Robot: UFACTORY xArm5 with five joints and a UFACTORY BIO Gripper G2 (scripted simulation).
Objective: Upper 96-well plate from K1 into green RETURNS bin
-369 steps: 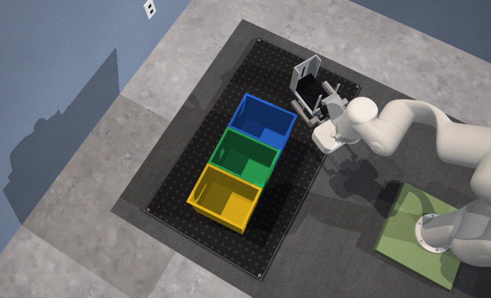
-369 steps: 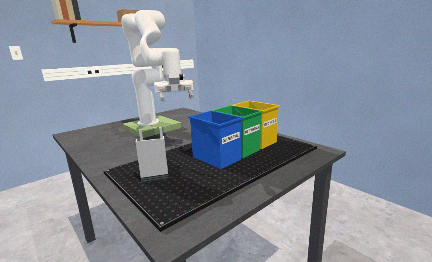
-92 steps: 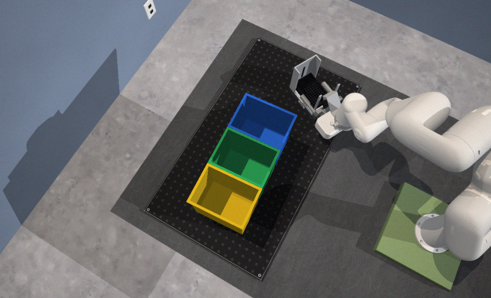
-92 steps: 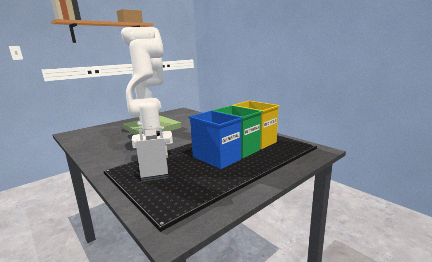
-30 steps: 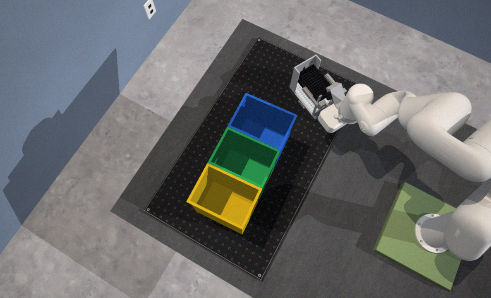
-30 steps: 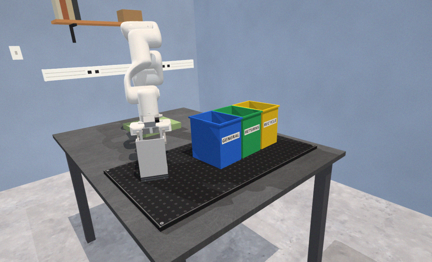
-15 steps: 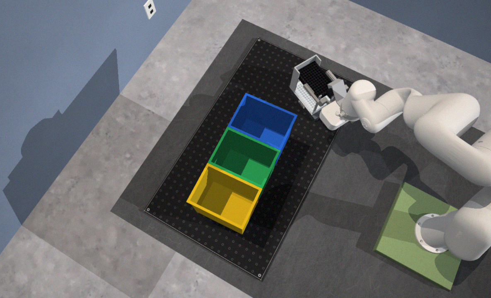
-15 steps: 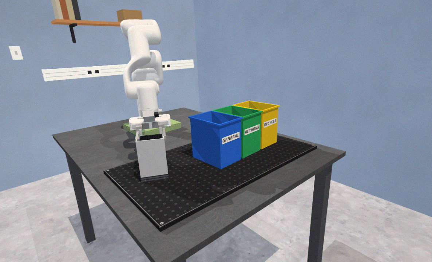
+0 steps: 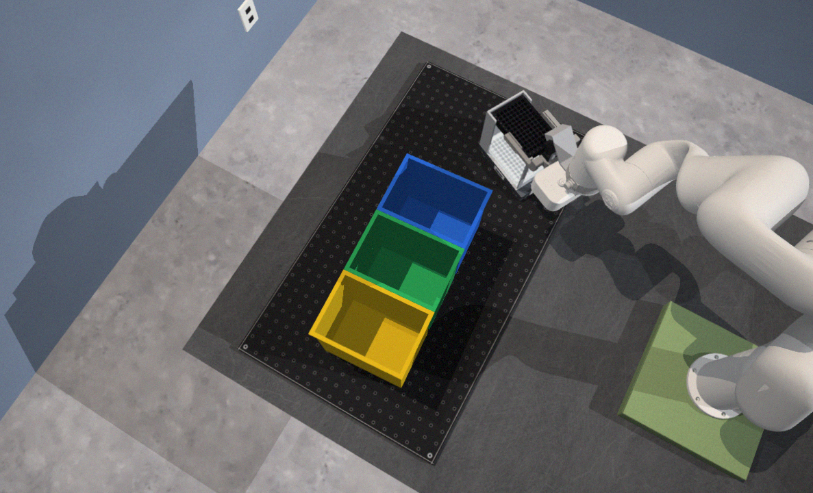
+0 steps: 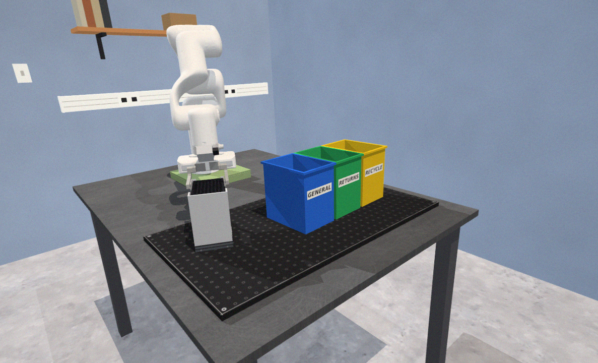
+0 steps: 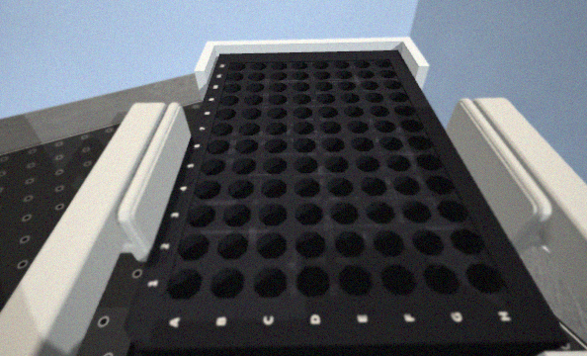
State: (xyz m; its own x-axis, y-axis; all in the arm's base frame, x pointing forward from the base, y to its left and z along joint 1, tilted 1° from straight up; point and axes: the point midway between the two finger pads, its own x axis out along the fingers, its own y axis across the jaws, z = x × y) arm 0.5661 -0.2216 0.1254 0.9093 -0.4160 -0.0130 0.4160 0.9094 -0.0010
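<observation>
Now: the green returns bin 37 cm to the left of my hand, 7 cm ahead of it and 6 cm below it. Also, from my hand: blue general bin 24 cm to the left, 8 cm ahead, 6 cm below; then black 96-well plate 2 cm ahead, 1 cm to the right, 1 cm below; then white plate 13 cm below, 2 cm ahead, 1 cm to the right.
</observation>
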